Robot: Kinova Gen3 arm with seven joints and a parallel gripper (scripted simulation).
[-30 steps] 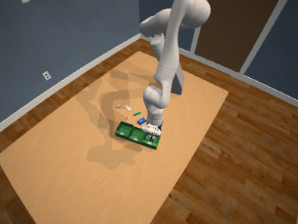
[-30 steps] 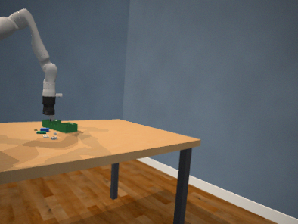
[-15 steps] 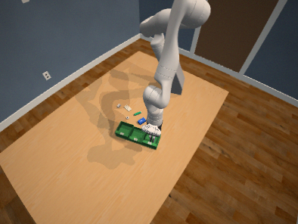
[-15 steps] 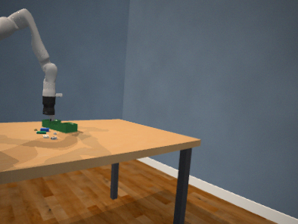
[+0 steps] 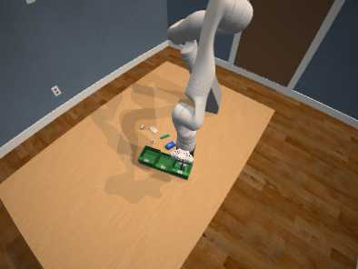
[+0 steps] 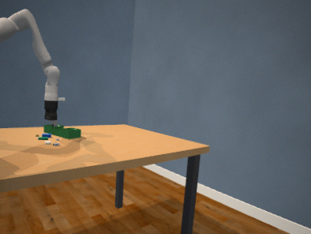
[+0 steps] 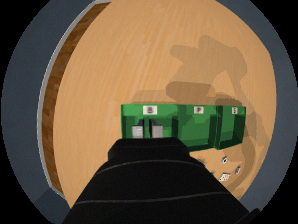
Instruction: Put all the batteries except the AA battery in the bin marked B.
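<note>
The blue battery lies 13 cm to the right of my hand, 9 cm behind it and 3 cm below it. Round my hand: green cylinder battery 19 cm to the right, 11 cm behind, 3 cm below; washer-like part 22 cm to the right, 5 cm behind, 3 cm below; green three-part bin 9 cm to the right, 2 cm ahead, 1 cm below.
</note>
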